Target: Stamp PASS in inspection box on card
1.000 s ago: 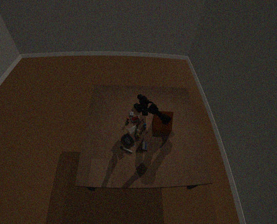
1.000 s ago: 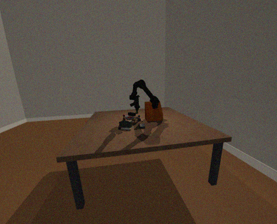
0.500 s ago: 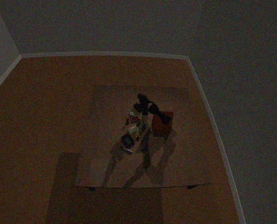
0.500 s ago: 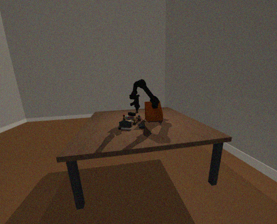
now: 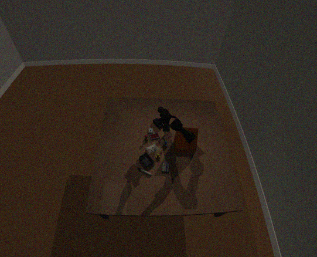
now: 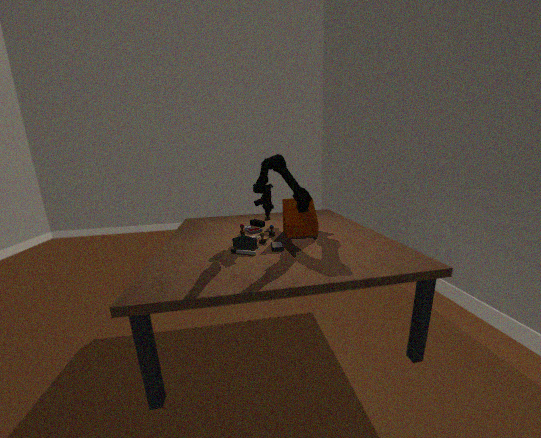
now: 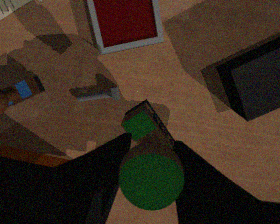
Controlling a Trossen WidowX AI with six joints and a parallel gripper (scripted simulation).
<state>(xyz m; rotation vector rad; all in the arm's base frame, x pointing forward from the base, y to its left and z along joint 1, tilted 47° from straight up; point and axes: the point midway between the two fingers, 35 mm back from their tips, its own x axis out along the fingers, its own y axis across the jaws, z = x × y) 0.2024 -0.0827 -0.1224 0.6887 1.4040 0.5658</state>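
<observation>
The red ink pad is 10 cm ahead of my gripper tip, 4 cm to the left of it and 8 cm below it. Also, from my gripper tip: small grey bolt (1 cm ahead, 5 cm to the left, 8 cm below); dark block (5 cm ahead, 12 cm to the right, 7 cm below); green-knobbed stamp (right at my gripper tip).
</observation>
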